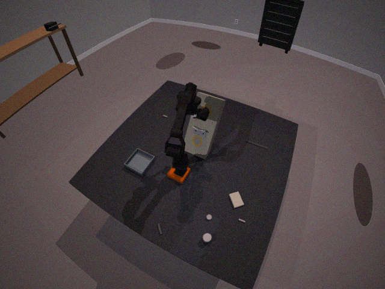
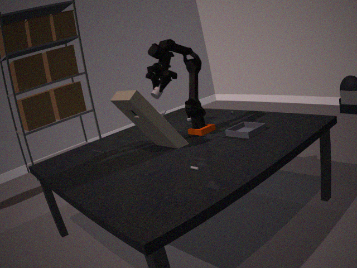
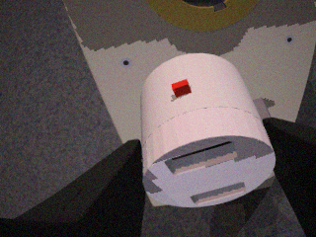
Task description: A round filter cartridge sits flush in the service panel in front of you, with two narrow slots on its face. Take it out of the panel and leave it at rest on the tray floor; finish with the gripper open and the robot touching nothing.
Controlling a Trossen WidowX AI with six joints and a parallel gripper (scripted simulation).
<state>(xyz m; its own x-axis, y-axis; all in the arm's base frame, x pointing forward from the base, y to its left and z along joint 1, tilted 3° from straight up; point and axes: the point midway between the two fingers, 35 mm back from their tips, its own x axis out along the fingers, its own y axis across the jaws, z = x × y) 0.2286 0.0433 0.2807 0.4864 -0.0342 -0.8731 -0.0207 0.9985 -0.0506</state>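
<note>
The grey tray is 31 cm behind my gripper tip, 25 cm to the left of it and 27 cm below it. Round my gripper tip: ledge: 1 cm ahead, 2 cm to the right, 13 cm below; beige service panel: 7 cm ahead, 2 cm to the right, 12 cm below; grey round filter cartridge: right at my gripper tip.
</note>
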